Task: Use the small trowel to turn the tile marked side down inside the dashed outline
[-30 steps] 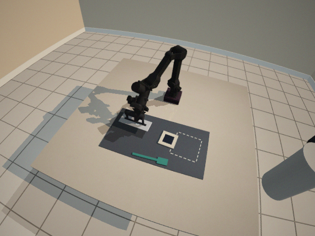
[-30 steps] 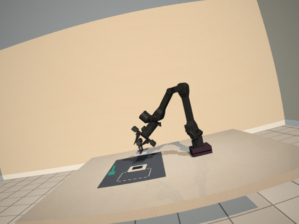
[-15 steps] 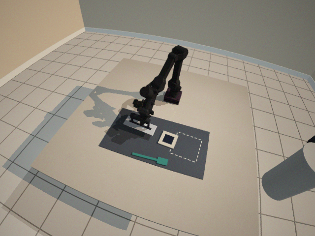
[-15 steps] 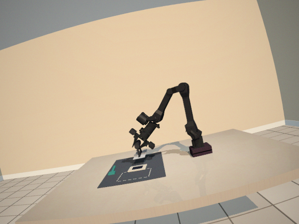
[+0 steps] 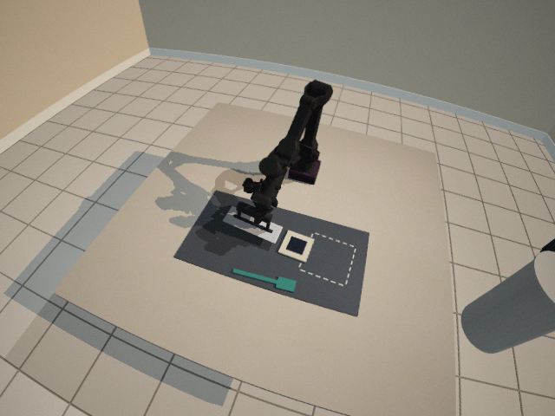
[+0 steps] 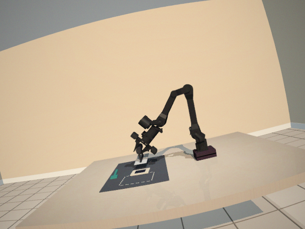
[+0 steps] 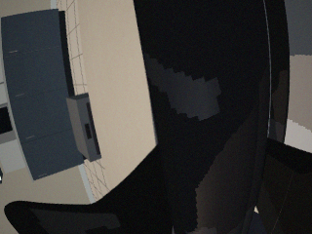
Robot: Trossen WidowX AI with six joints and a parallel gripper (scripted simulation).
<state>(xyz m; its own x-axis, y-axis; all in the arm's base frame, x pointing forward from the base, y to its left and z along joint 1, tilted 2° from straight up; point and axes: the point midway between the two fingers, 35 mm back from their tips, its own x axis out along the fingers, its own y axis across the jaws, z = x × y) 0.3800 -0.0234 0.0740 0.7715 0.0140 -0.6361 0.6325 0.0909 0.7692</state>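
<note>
Now: gripper tip 110 mm above the dark mat, 80 mm to the right of it and 10 mm past it. Round my gripper tip: tile 140 mm to the left, 90 mm below, 40 mm behind; green flat tool 120 mm to the left, 120 mm ahead, 90 mm below; trowel 30 mm behind, 10 mm below.
</note>
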